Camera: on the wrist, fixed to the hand. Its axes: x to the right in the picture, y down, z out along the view.
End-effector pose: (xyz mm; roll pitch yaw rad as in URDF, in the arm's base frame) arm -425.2 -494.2 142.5 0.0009 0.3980 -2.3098
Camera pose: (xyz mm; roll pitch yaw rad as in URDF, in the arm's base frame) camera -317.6 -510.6 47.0 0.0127 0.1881 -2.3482
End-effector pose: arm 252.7 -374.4 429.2 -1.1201 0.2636 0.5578
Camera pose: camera 241.0 -453.5 308.5 -1.0627 0.1349 0.7312
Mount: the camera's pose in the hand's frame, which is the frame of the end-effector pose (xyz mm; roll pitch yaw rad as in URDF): -18.6 90.5 -111.5 0.0270 -0.2096 -0.0384
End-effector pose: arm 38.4 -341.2 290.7 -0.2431 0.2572 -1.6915
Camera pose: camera 105.1 -297.9 169.7 -0.2181 0.0446 -1.6778
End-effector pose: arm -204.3 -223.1 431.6 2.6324 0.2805 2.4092
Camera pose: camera -203.6 -190.5 572.7 2.6264 0.4811 2.3317
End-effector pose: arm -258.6 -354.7 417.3 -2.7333 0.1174 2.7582
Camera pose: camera -201.1 -240.6 485.4 -2.6852 0.2935 2.8808
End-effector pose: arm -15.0 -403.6 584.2 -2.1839 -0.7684 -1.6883
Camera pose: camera -156.5 -380.3 564.2 -2.3228 -0.6627 -1.4426
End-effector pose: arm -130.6 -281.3 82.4 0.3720 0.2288 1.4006
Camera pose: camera -259.4 -293.9 17.5 0.3797 0.0462 1.2896
